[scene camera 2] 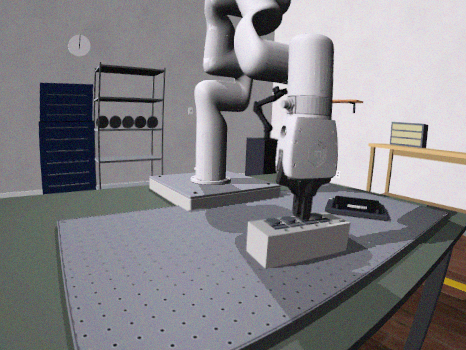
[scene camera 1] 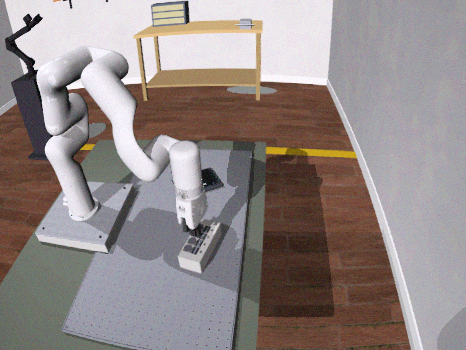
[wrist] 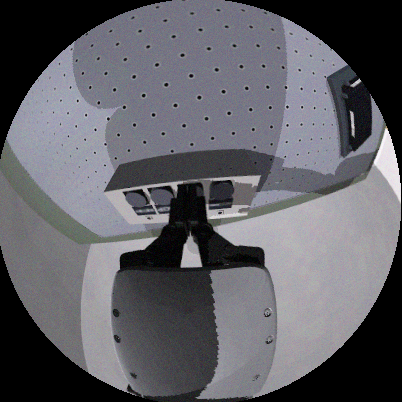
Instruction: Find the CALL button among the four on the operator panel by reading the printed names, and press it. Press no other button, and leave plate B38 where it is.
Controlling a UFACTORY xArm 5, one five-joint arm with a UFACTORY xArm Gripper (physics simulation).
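Seen in the pictures: gripper, fingertip midpoint: (scene camera 2: 301, 217) (scene camera 1: 195, 234) (wrist: 188, 193); arm's base at its link origin: (scene camera 2: 210, 180) (scene camera 1: 84, 209).
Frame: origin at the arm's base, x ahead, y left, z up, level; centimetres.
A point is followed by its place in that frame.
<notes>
The operator panel (scene camera 1: 191, 262) {x 45.7, y -16.7, z 1.3 cm} (scene camera 2: 309, 245) {x 49.7, y -9.4, z -0.5 cm} (wrist: 182, 166) {x 43.3, y -6.8, z 0.0 cm} is a pale box with four dark round buttons along its top. My gripper (scene camera 1: 195, 231) {x 44.9, y -6.7, z 2.4 cm} (scene camera 2: 303, 218) {x 44.9, y -6.7, z 2.4 cm} (wrist: 188, 193) {x 44.9, y -6.7, z 2.4 cm} is shut and empty, pointing down, with its tips at the third button from the left in the wrist view. The tips hide most of that button and its name; contact cannot be told for certain. The first button (wrist: 136, 198) {x 43.7, y -12.1, z 2.5 cm}, second button (wrist: 162, 195) {x 44.2, y -9.2, z 2.5 cm} and fourth button (wrist: 221, 190) {x 45.4, y -3.6, z 2.5 cm} show beside the fingers. Their printed names are too blurred to read. Plate B38 cannot be identified by its print.
A dark holder with a black block (scene camera 1: 212, 178) {x 44.0, y 24.3, z -0.5 cm} (scene camera 2: 357, 205) {x 40.0, y 20.2, z -0.5 cm} (wrist: 359, 117) and pale label lies beyond the panel. The perforated board (scene camera 1: 150, 305) {x 36.4, y -30.9, z -3.1 cm} (scene camera 2: 150, 280) {x 43.7, y -33.2, z -3.1 cm} (wrist: 165, 65) {x 33.0, y -5.3, z -3.1 cm} lies under both. The arm's base slab (scene camera 1: 75, 245) {x 2.7, y -14.8, z -3.1 cm} (scene camera 2: 170, 192) {x 3.4, y -14.8, z -1.7 cm} stands behind. A wooden bench (scene camera 1: 200, 29) is farther back.
</notes>
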